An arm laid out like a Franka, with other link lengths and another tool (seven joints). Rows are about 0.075 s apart.
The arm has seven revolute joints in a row. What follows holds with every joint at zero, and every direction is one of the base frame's.
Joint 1 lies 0.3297 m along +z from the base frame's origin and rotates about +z.
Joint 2 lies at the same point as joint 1 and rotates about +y.
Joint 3 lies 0.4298 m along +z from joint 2 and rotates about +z.
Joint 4 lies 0.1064 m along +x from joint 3 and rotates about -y.
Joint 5 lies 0.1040 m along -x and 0.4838 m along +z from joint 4 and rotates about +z.
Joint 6 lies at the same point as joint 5 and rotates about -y.
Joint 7 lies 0.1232 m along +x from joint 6 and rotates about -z.
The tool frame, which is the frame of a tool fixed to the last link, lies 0.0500 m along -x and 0.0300 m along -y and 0.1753 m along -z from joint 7; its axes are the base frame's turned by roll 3.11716, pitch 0.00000 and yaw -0.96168 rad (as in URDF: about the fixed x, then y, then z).
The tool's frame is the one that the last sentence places.
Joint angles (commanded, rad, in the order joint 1, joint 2, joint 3, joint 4, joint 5, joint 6, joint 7), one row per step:
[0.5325, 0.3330, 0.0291, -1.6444, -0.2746, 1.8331, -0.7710]
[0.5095, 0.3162, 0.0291, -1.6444, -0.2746, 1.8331, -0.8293]
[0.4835, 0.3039, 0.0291, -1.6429, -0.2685, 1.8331, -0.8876]
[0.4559, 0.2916, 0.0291, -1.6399, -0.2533, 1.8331, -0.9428]
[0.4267, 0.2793, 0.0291, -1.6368, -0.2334, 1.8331, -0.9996]
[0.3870, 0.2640, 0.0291, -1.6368, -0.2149, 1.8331, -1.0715]
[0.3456, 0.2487, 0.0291, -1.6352, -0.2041, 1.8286, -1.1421]
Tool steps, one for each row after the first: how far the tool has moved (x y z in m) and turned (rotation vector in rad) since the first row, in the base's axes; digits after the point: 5 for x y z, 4 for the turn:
[0.00946, -0.01679, 0.01348, 0.0067, 0.0017, 0.0330]
[0.01953, -0.03505, 0.02365, 0.0164, 0.0081, 0.0607]
[0.02885, -0.05382, 0.03400, 0.0342, 0.0151, 0.0810]
[0.03771, -0.07350, 0.04407, 0.0559, 0.0227, 0.1001]
[0.04838, -0.10178, 0.05486, 0.0760, 0.0312, 0.1244]
[0.05825, -0.13276, 0.06679, 0.0879, 0.0376, 0.1478]

